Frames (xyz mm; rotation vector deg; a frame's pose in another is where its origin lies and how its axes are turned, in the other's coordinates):
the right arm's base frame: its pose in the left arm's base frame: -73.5 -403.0 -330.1 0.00 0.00 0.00
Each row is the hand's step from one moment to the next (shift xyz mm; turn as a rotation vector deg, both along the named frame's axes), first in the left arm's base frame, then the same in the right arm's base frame.
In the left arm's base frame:
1: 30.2 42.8 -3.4 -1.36 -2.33 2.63
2: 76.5 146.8 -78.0 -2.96 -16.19 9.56
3: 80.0 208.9 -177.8 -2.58 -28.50 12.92
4: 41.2 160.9 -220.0 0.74 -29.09 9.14
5: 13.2 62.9 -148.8 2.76 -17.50 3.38
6: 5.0 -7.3 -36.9 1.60 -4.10 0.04
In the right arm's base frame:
1: 30.2 42.8 -3.4 -1.36 -2.33 2.63
2: 76.5 146.8 -78.0 -2.96 -16.19 9.56
3: 80.0 208.9 -177.8 -2.58 -28.50 12.92
4: 41.2 160.9 -220.0 0.74 -29.09 9.14
5: 13.2 62.9 -148.8 2.76 -17.50 3.38
6: 5.0 -7.3 -36.9 1.60 -4.10 0.04

